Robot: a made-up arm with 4 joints. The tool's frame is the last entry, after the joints.
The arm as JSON. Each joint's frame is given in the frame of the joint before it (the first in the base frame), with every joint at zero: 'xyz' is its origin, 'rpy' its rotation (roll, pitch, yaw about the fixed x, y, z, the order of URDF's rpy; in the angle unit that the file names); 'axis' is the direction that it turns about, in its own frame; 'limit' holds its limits. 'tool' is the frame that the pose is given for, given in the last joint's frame.
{
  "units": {
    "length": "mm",
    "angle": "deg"
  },
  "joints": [
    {
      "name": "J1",
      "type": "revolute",
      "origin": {
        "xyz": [
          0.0,
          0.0,
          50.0
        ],
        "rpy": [
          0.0,
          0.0,
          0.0
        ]
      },
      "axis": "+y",
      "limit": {
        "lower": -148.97,
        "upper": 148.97
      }
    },
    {
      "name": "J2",
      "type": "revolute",
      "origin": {
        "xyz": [
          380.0,
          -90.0,
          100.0
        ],
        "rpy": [
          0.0,
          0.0,
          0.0
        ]
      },
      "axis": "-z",
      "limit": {
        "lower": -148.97,
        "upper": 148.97
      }
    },
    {
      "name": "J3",
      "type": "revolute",
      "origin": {
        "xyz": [
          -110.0,
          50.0,
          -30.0
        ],
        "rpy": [
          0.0,
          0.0,
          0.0
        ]
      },
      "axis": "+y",
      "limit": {
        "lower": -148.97,
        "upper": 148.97
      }
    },
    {
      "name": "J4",
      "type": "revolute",
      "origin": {
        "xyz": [
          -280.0,
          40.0,
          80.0
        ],
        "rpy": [
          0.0,
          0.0,
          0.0
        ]
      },
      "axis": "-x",
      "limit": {
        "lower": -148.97,
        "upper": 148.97
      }
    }
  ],
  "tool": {
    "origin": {
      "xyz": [
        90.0,
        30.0,
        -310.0
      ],
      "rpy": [
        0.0,
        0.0,
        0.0
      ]
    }
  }
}
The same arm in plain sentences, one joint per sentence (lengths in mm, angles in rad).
The arm has four revolute joints in a row. What follows holds with every joint at zero, and every direction is one of the base frame's. Joint 1 lies 50 mm along +z from the base frame's origin and rotates about +y, from -2.6 to 2.6 rad. Joint 2 lies 380 mm along +x and 90 mm along -y and 100 mm along +z from joint 1 and rotates about -z, from -2.6 to 2.6 rad. Joint 3 lies 110 mm along -x and 50 mm along +y and 30 mm along -z from joint 2 and rotates about +y, from -2.6 to 2.6 rad. Joint 4 lies 280 mm along -x and 40 mm along +y and 80 mm along +z from joint 3 and rotates about -x, from -2.6 to 2.6 rad. The tool frame, which is the frame that the pose is given for, lies 90 mm along +x and 30 mm along +y and 310 mm along -z from joint 4; its axes are parallel to the base frame's.
